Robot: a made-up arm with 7 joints. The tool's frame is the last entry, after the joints.
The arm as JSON. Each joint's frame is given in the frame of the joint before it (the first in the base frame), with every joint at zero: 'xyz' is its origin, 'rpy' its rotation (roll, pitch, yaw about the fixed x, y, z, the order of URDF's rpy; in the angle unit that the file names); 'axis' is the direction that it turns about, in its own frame. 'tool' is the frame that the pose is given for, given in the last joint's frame.
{
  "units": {
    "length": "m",
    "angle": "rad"
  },
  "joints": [
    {
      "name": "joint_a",
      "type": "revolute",
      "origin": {
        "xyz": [
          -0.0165,
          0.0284,
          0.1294
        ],
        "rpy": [
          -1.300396,
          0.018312,
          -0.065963
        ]
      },
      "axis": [
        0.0,
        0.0,
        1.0
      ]
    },
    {
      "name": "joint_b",
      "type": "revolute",
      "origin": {
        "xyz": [
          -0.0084,
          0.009,
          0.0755
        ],
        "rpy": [
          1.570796,
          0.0,
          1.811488
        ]
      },
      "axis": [
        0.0,
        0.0,
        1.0
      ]
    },
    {
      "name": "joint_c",
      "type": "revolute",
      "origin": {
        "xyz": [
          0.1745,
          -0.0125,
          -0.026
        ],
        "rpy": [
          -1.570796,
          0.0,
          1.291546
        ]
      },
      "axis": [
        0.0,
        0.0,
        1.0
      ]
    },
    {
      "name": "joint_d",
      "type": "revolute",
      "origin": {
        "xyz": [
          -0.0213,
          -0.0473,
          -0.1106
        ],
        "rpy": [
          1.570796,
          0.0,
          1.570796
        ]
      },
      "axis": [
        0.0,
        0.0,
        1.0
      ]
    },
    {
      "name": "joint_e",
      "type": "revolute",
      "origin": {
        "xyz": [
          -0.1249,
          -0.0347,
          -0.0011
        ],
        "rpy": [
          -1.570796,
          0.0,
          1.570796
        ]
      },
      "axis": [
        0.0,
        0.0,
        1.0
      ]
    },
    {
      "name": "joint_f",
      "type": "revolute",
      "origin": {
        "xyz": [
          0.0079,
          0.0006,
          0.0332
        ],
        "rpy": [
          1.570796,
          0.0,
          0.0
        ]
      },
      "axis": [
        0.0,
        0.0,
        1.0
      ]
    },
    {
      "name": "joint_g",
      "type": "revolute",
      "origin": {
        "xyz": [
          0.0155,
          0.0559,
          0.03
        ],
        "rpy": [
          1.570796,
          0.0,
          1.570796
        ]
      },
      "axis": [
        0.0,
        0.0,
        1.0
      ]
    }
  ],
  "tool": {
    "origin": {
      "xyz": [
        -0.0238,
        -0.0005,
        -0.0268
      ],
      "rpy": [
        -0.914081,
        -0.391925,
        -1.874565
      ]
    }
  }
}
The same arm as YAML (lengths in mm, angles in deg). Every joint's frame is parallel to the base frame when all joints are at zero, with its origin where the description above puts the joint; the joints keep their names.
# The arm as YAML. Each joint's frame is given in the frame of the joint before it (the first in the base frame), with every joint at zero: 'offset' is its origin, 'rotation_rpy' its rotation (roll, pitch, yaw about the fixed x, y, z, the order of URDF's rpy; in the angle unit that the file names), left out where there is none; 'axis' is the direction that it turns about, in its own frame. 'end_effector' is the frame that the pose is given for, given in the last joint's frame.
length_unit: mm
angle_unit: deg
chain:
  - id: joint_a
    offset: [-16.5, 28.4, 129.4]
    axis: [0.068403, 0.961235, 0.26711]
  - id: joint_b
    offset: [-3.2, 75.5, 11.6]
    axis: [0.968889, -0.0002, -0.247497]
  - id: joint_c
    offset: [-67.5, 36.1, -159.4]
    axis: [0.247497, -0.0001, 0.968889]
  - id: joint_d
    offset: [18.5, -21.3, -118.9]
    axis: [0.0002, 1.0, 0.0]
  - id: joint_e
    offset: [112.4, -1.1, -64.5]
    axis: [0.968889, -0.0002, -0.247497]
  - id: joint_f
    offset: [34.1, -0.6, -0.6]
    axis: [0.0002, 1.0, 0.0]
  - id: joint_g
    offset: [58.0, 30.0, 1.2]
    axis: [0.247497, -0.0001, 0.968889]
end_effector:
  offset: [-29.7, -0.5, -20.1]
  rotation_rpy: [-67.61, -26.01, -101.13]

